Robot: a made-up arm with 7 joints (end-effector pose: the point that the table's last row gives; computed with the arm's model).
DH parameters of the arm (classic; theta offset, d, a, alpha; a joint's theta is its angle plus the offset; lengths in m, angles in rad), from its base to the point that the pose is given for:
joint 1: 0 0.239 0 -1.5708
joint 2: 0 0 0 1.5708
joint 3: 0 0.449 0.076 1.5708
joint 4: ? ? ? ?
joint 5: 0 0.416 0 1.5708
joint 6: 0 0 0.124 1.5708
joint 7: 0 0 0 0
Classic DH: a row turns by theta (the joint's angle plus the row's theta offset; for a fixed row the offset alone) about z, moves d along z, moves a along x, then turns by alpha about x.
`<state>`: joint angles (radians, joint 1 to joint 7).
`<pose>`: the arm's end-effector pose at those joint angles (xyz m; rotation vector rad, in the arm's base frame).
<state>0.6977 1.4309 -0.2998 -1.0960 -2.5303 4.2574 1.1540</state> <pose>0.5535 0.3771 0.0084 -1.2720 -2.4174 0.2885</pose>
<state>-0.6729 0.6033 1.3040 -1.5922 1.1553 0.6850 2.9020</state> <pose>0.6172 0.2425 0.6040 1.1966 -0.9217 -1.5326</pose>
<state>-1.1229 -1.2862 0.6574 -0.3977 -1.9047 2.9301 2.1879</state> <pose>-0.1602 0.8274 0.5710 -0.6460 1.1128 2.6212</pose>
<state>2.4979 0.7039 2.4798 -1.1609 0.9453 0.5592 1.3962</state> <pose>-0.2157 -0.1436 1.0396 -1.4807 1.7111 -0.0682</pose>
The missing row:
joint 4: 0 0 -0.089 -1.5708
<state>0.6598 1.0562 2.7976 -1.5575 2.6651 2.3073 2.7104</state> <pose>-0.0276 0.2732 0.9377 -0.0987 0.2201 -0.3568</pose>
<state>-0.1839 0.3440 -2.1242 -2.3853 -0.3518 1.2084 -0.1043</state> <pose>-0.2845 -0.3507 0.4169 -0.8487 2.0002 1.1461</pose>
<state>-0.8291 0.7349 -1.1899 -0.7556 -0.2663 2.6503 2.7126</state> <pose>0.3121 -0.6818 0.8446 -0.6605 -1.9236 2.2133</pose>
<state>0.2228 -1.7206 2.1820 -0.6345 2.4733 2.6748 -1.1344</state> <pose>-0.8520 0.1446 -0.0302 -0.2946 -2.1005 0.3779</pose>
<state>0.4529 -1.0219 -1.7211 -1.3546 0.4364 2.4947 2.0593</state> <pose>-0.3938 -0.7532 0.5179 0.8911 1.4078 -0.2616</pose>
